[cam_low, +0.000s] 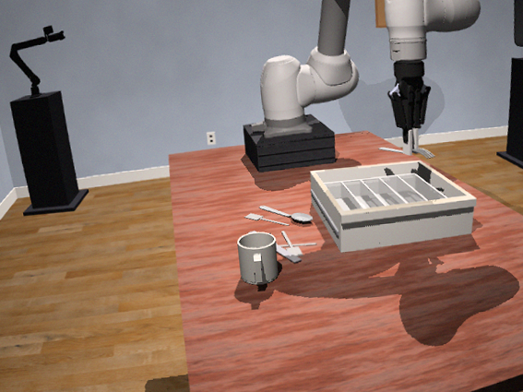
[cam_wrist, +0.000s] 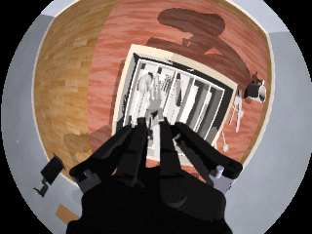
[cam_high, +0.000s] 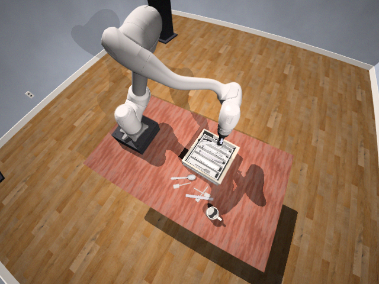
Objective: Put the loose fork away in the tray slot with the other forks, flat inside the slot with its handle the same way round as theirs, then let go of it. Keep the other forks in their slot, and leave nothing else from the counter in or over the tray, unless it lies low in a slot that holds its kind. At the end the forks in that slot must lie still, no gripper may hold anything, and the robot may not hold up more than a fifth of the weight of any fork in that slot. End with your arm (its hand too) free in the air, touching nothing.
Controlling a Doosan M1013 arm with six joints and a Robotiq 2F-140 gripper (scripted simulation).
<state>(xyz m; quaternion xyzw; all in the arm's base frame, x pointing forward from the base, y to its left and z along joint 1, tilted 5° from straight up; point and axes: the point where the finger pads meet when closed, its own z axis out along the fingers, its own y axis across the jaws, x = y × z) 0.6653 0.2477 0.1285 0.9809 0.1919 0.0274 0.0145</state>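
Now: hand 160 mm above the cutlery tray, 60 mm to the left of it and 20 mm past it. Round my hand: mug: 420 mm to the right, 220 mm ahead, 170 mm below.
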